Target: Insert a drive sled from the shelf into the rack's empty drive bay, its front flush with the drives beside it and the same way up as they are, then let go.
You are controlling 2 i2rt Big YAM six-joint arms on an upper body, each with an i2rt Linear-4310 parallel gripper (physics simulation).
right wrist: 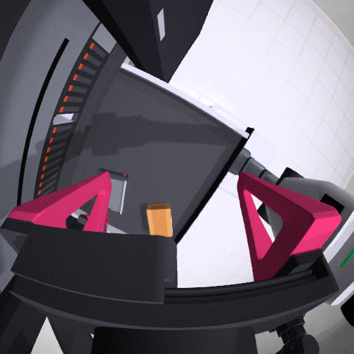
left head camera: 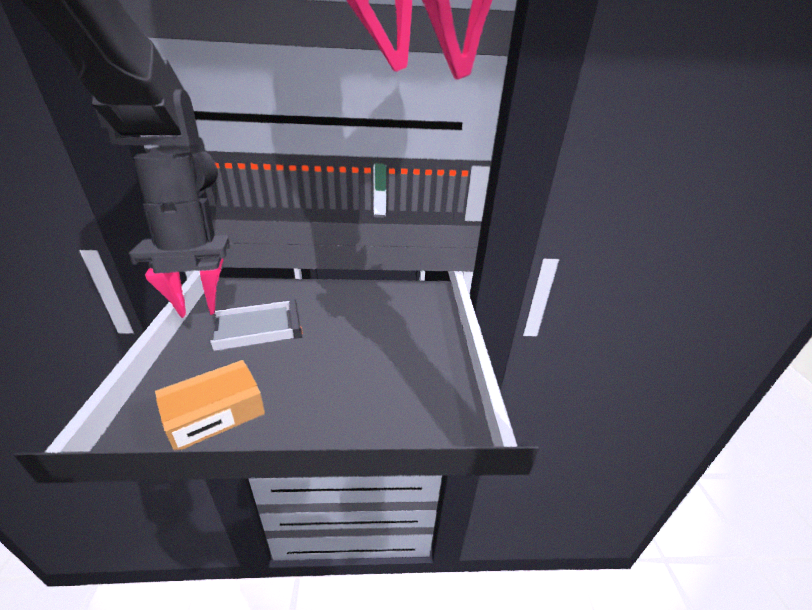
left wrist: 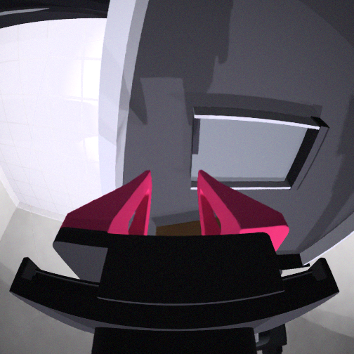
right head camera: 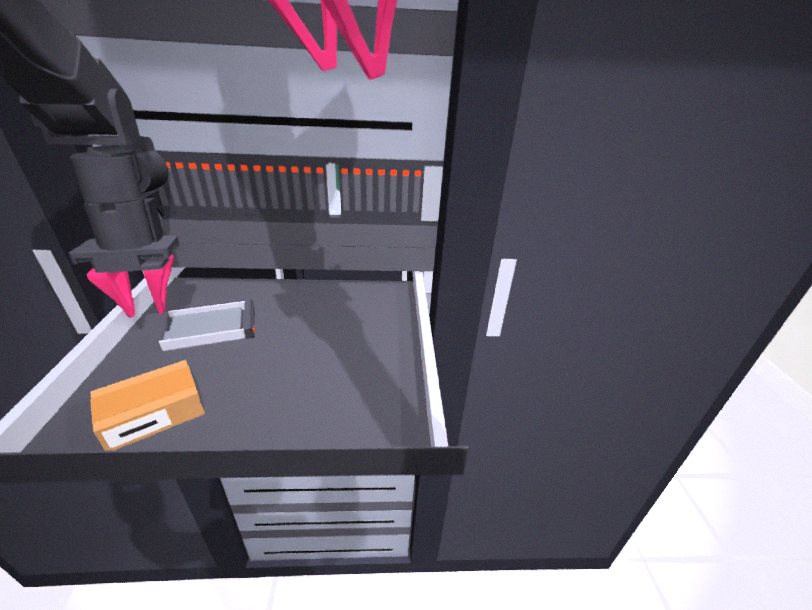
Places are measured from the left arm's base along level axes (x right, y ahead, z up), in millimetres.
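Pixels of known places: left gripper, fingertip midpoint: (left head camera: 198, 314) (right head camera: 147, 314); right gripper, fingertip midpoint: (left head camera: 428, 73) (right head camera: 351, 73).
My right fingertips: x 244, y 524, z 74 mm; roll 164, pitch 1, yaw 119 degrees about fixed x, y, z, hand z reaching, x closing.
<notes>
For each thing: its top centre in the pictures, then the offset to it from my right fingertips. Level surfaces: height alone.
- drive sled at its top centre: (left head camera: 257, 318) (right head camera: 209, 318) dx -221, dy +69, dz -323 mm
- pulled-out shelf at its surface level: dz -340 mm
- empty bay at its top centre: (left head camera: 380, 144) (right head camera: 337, 144) dx -46, dy +262, dz -118 mm
- orange box at its top centre: (left head camera: 207, 391) (right head camera: 144, 391) dx -229, dy -91, dz -306 mm
A drive sled (left head camera: 252, 323) (right head camera: 204, 324) (left wrist: 250, 150) (right wrist: 118, 192) lies flat on the pulled-out shelf (left head camera: 367, 420) (right head camera: 315, 420), its dark front with an orange tab to the right in the head views. My left gripper (left head camera: 197, 314) (right head camera: 146, 313) (left wrist: 174, 177) points down above the shelf, just left of the sled's rear end; its fingers are partly apart with nothing between. My right gripper (left head camera: 430, 72) (right head camera: 351, 72) (right wrist: 173, 178) is wide open and empty, high before the rack. The empty bay (left head camera: 380, 196) (right head camera: 333, 196) is a narrow upright slot, white with green inside, in the row of orange-tabbed drives (left head camera: 301, 190) (right head camera: 249, 187).
An orange box (left head camera: 210, 403) (right head camera: 147, 403) (right wrist: 160, 220) with a white label sits on the shelf nearer its front edge. The shelf has raised white side walls (left head camera: 485, 367) (right head camera: 429, 367). Dark cabinet doors with pale handles (left head camera: 541, 297) (right head camera: 502, 297) stand at both sides.
</notes>
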